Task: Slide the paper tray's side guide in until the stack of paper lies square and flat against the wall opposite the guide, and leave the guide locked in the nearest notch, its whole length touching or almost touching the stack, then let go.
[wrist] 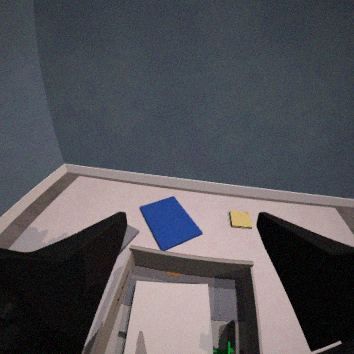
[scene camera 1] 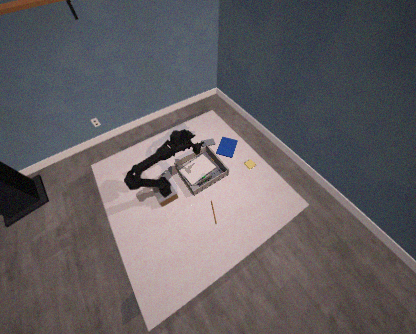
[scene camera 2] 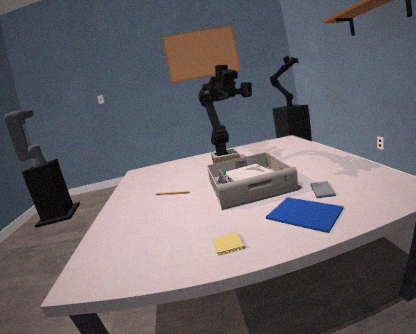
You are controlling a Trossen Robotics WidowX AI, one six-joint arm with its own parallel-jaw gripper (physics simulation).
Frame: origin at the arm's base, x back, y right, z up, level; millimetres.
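Seen in the pictures: gripper, between the fingertips: (wrist: 192, 219) (scene camera 1: 199, 138) (scene camera 2: 238, 95); arm's base, origin of its link: (scene camera 1: 166, 192) (scene camera 2: 221, 153).
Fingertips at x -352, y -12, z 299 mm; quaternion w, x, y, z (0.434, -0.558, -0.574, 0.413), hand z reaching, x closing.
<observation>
Offsets run from my fingertips to a thing's top centre. "spot": to the spot under its first point.
The grey paper tray @[dx +16, dy +12, dz -287 mm] (scene camera 1: 212, 185) (scene camera 2: 240, 195) (wrist: 192, 257) stands on the table before the arm. The white paper stack @[dx +35, dy -12, dz -342 mm] (scene camera 1: 199, 167) (scene camera 2: 250, 172) (wrist: 170, 315) lies inside; in the wrist view a narrow strip of tray floor shows between its left edge and the left wall. The side guide, with its green part @[spot: dx +59, dy +102, dz -310 mm] (scene camera 1: 204, 177) (scene camera 2: 224, 172) (wrist: 227, 349), is on the stack's right side in the wrist view, partly cut off by the frame; its contact with the paper and its notch cannot be told. My gripper (scene camera 1: 198, 146) (scene camera 2: 246, 90) (wrist: 192, 219) is open and empty, above the tray.
A blue folder @[dx -330, dy -30, dz -374 mm] (scene camera 1: 227, 147) (scene camera 2: 305, 214) (wrist: 171, 223), a yellow pad @[dx -338, dy +238, dz -371 mm] (scene camera 1: 250, 164) (scene camera 2: 229, 243) (wrist: 240, 220) and a small grey item @[dx -234, dy -185, dz -372 mm] (scene camera 1: 208, 142) (scene camera 2: 323, 189) (wrist: 131, 235) lie beyond the tray. A brown pencil @[dx +174, dy +332, dz -375 mm] (scene camera 1: 213, 212) (scene camera 2: 172, 193) lies to its side.
</observation>
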